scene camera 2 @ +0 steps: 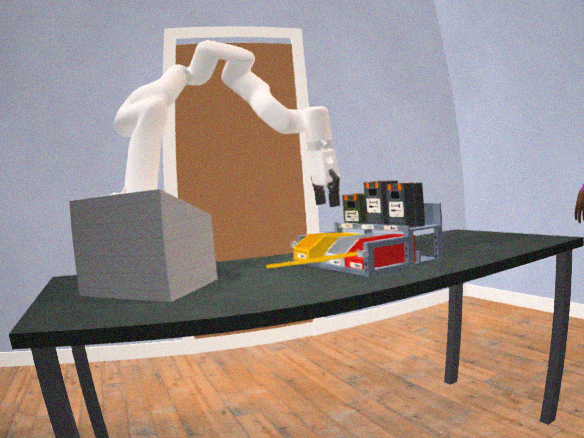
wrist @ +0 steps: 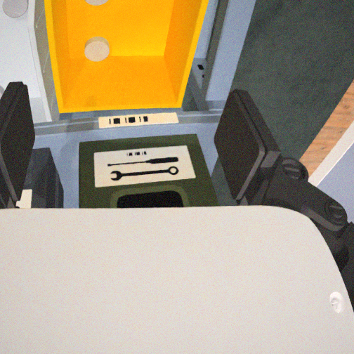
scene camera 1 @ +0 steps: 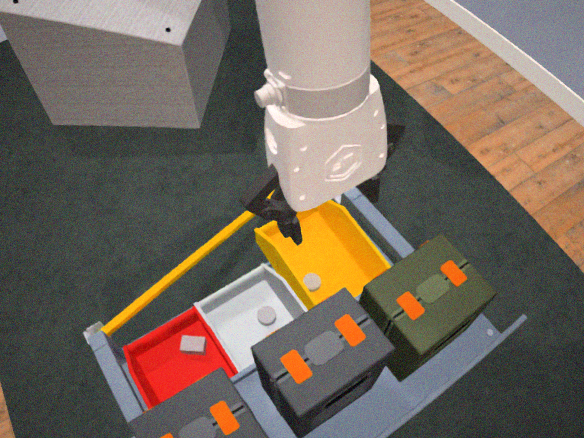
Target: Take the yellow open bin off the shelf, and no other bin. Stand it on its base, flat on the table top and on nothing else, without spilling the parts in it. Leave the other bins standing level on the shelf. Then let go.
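Where they show: gripper, fingertip midpoint: [scene camera 2: 327, 205] [scene camera 1: 330, 213]; arm's base, link origin: [scene camera 2: 139, 207].
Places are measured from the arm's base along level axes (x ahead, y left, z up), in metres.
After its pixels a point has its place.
The yellow open bin [scene camera 1: 340, 255] {x 0.532, y 0.138, z -0.198 m} [scene camera 2: 312, 245] {x 0.514, y 0.147, z -0.160 m} [wrist: 125, 80] sits in the lower front level of the blue-grey shelf [scene camera 1: 380, 225] {x 0.548, y 0.180, z -0.129 m} [scene camera 2: 368, 257] {x 0.537, y -0.193, z -0.165 m} [wrist: 235, 40], sloping towards its front. A round part [scene camera 1: 312, 281] {x 0.554, y 0.084, z -0.189 m} [wrist: 96, 49] lies in it, and another shows at the wrist view's top edge. The white bin [scene camera 1: 235, 325] {x 0.560, y -0.028, z -0.205 m} [scene camera 2: 342, 244] {x 0.567, y 0.040, z -0.154 m} is beside it, then the red bin [scene camera 1: 165, 372] {x 0.582, y -0.132, z -0.205 m} [scene camera 2: 390, 255] {x 0.622, y -0.152, z -0.175 m}, each with a part inside. My gripper [scene camera 1: 335, 220] {x 0.555, y 0.101, z -0.043 m} [scene camera 2: 327, 202] {x 0.555, y 0.101, z -0.043 m} [wrist: 127, 109] is open and empty, above the yellow bin and apart from it.
A yellow bar [scene camera 1: 175, 275] {x 0.482, y -0.073, z -0.166 m} [scene camera 2: 310, 262] {x 0.448, y -0.018, z -0.185 m} slants out from the shelf's red-bin end. A green box [scene camera 1: 425, 330] {x 0.711, y 0.108, z -0.017 m} [scene camera 2: 352, 207] {x 0.643, y 0.121, z -0.056 m} [wrist: 87, 175] and dark grey boxes stand on the upper level behind the bins. The grey robot pedestal [scene camera 1: 125, 85] {x 0.147, y -0.047, z -0.118 m} [scene camera 2: 125, 250] {x -0.044, y -0.143, z -0.095 m} stands on the table [scene camera 1: 125, 215] {x 0.323, y -0.116, z -0.214 m} [scene camera 2: 240, 290] {x 0.228, y -0.141, z -0.214 m}.
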